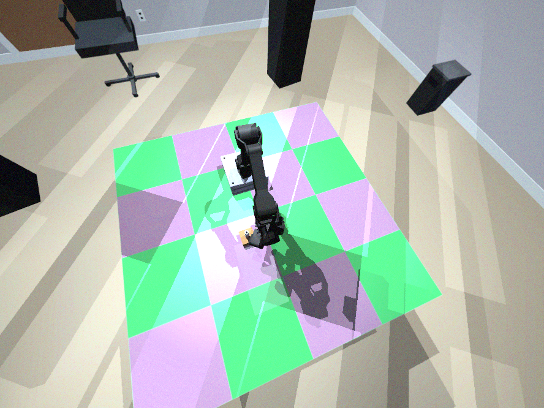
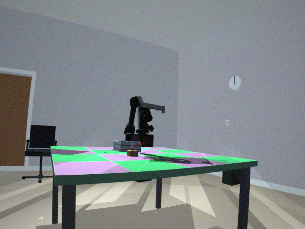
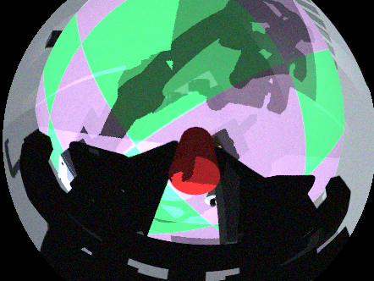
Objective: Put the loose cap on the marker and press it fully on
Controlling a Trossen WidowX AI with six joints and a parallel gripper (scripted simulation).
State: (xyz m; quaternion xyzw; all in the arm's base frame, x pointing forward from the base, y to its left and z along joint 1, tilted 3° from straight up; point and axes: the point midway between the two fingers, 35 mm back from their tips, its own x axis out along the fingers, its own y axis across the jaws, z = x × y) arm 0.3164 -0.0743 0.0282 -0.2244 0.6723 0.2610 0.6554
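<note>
The tan holder block is 80 mm below my gripper tip, 70 mm to the right of it and 30 mm behind it. The rest, counted from my gripper tip: red cap (10 mm above).
</note>
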